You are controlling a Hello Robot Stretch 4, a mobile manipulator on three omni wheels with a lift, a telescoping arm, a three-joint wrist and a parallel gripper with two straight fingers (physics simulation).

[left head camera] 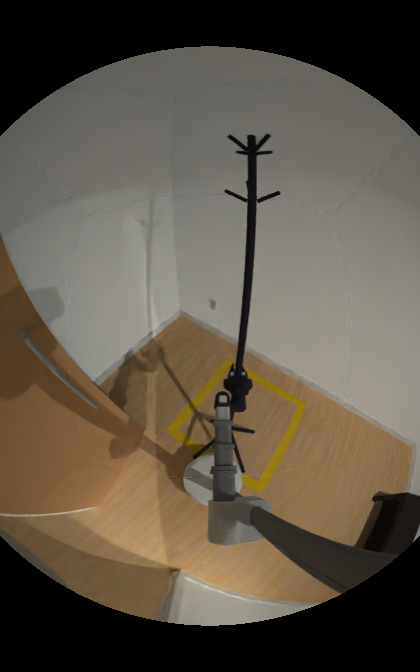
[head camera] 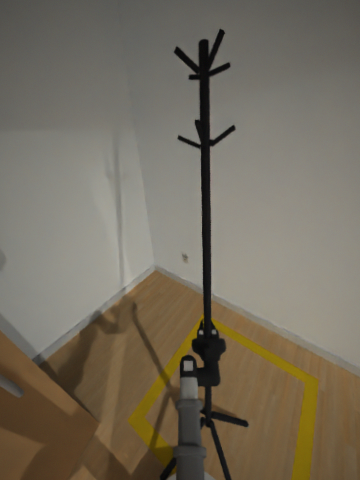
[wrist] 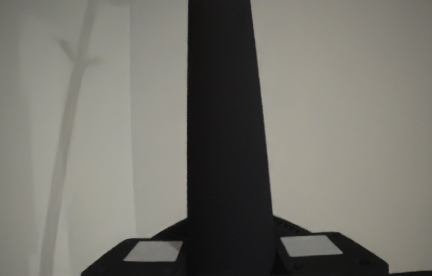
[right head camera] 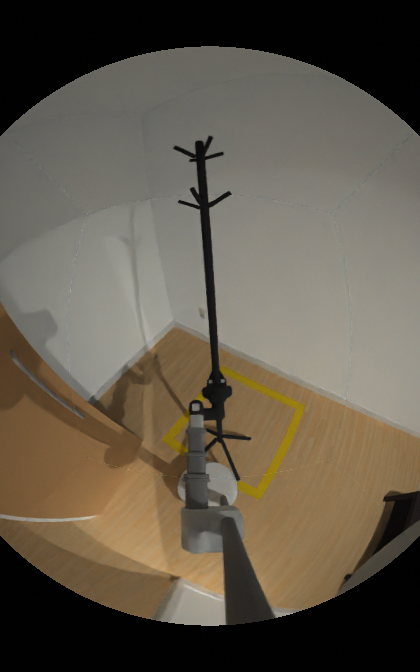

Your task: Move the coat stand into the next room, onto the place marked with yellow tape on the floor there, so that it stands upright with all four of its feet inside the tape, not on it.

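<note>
The black coat stand [head camera: 206, 225] [left head camera: 248, 280] [right head camera: 210, 280] [wrist: 225, 125] looks upright, with its pegs high above my gripper. My gripper [head camera: 208, 331] [left head camera: 238, 372] [right head camera: 216, 381] [wrist: 230, 231] is shut on its pole, low down. The yellow tape [head camera: 307, 425] [left head camera: 280, 445] [right head camera: 280, 450] forms a four-sided outline on the floor. In the head camera views, the right foot appears inside it. The near foot ends close to the near strip. The near-left foot crosses over the near-left strip, its tip at the outer edge. The arm partly hides the feet; whether they touch the floor is unclear.
A brown door [head camera: 40, 415] [left head camera: 60, 425] [right head camera: 55, 450] with a grey handle stands at the left. A pale round disc [left head camera: 196, 487] [right head camera: 220, 480] is beneath the arm. Walls meet in a corner behind the tape. Dark furniture [left head camera: 390, 520] [right head camera: 395, 520] stands at the lower right. A white wall end [left head camera: 200, 595] is at the bottom.
</note>
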